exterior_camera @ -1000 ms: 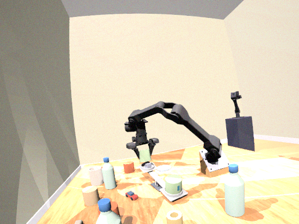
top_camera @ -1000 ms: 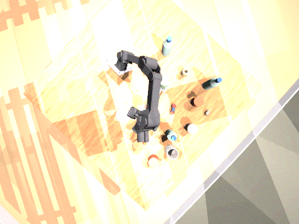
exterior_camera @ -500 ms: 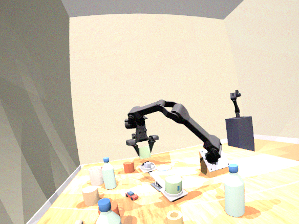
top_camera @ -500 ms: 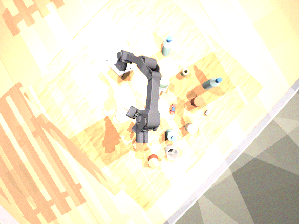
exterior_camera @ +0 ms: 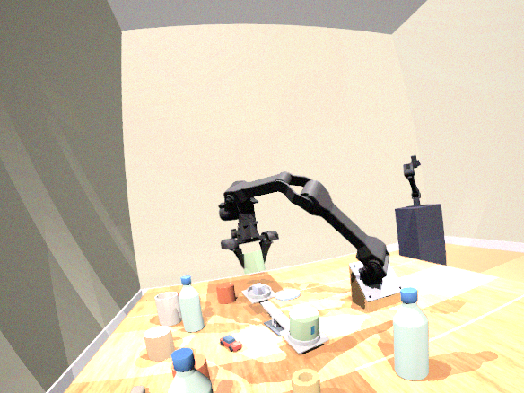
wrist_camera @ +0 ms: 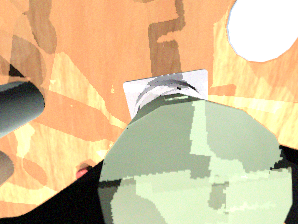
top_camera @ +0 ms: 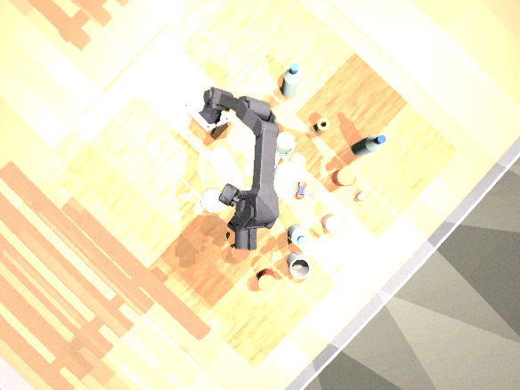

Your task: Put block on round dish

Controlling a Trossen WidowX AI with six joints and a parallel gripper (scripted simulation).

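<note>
Right now my gripper tip is 8 cm above the grey block, 1 cm to the right of it and 1 cm past it. Round my gripper tip: round dish (16 cm below, 12 cm to the right, 12 cm behind); then tan cylinder (28 cm ahead, 17 cm to the left, 13 cm below); then red toy car (19 cm to the left, 15 cm below, 10 cm ahead).
</note>
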